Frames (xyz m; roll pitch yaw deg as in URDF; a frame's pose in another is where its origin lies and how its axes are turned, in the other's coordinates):
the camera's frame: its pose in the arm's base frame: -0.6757 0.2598 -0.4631 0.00 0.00 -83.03
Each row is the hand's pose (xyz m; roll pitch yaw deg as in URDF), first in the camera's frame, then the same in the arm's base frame.
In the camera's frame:
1: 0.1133 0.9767 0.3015 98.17 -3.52 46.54
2: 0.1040 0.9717 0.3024 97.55 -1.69 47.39
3: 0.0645 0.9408 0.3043 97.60 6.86 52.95
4: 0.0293 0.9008 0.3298 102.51 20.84 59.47
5: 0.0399 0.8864 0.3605 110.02 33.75 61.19
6: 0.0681 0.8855 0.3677 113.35 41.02 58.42
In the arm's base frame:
1: 0.3075 0.2659 -0.1616 98.17 -3.52 -36.49
2: 0.3014 0.2745 -0.1607 97.55 -1.69 -35.64
3: 0.2660 0.3099 -0.1588 97.60 6.86 -30.08
4: 0.2220 0.3400 -0.1333 102.51 20.84 -23.56
5: 0.2090 0.3278 -0.1026 110.02 33.75 -21.84
6: 0.2115 0.2997 -0.0954 113.35 41.02 -24.61

